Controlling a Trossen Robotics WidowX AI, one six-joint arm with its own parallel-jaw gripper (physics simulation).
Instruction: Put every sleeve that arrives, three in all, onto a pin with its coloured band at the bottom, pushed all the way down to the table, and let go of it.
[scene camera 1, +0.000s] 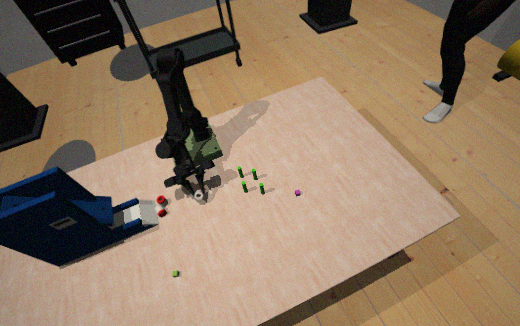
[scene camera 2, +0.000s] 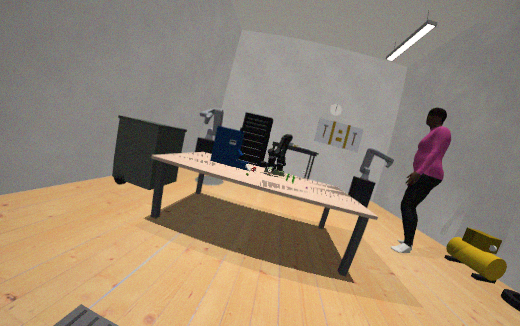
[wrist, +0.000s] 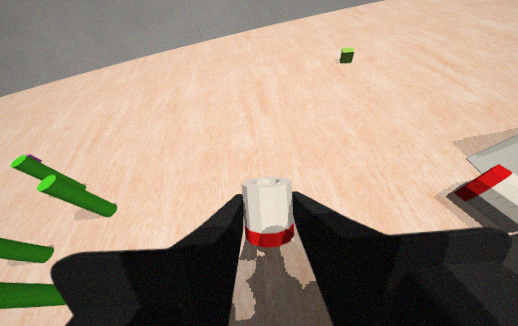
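A white sleeve (scene camera 1: 199, 196) (wrist: 268, 207) with a red band is held between the fingertips of my gripper (scene camera 1: 199, 193) (wrist: 267, 199), which is shut on it. Its open end faces up and its red band is at the lower end, above the table left of the pins in scene camera 1. Four bare green pins, among them a front right one (scene camera 1: 261, 189) and a back left one (scene camera 1: 240, 172), stand upright; pins (wrist: 80, 197) also show at left in the wrist view. A red-ended sleeve (scene camera 1: 161, 199) and another red-banded sleeve (scene camera 1: 162, 212) are at the chute's end.
The blue dispenser (scene camera 1: 30, 230) (scene camera 2: 227, 147) stands at the left with its pale chute (scene camera 1: 149, 212). A purple cube (scene camera 1: 297, 193) lies right of the pins, and a lime green cube (scene camera 1: 175, 273) (wrist: 346, 55) lies towards the front. The arm's green base plate (scene camera 1: 212, 145) is behind.
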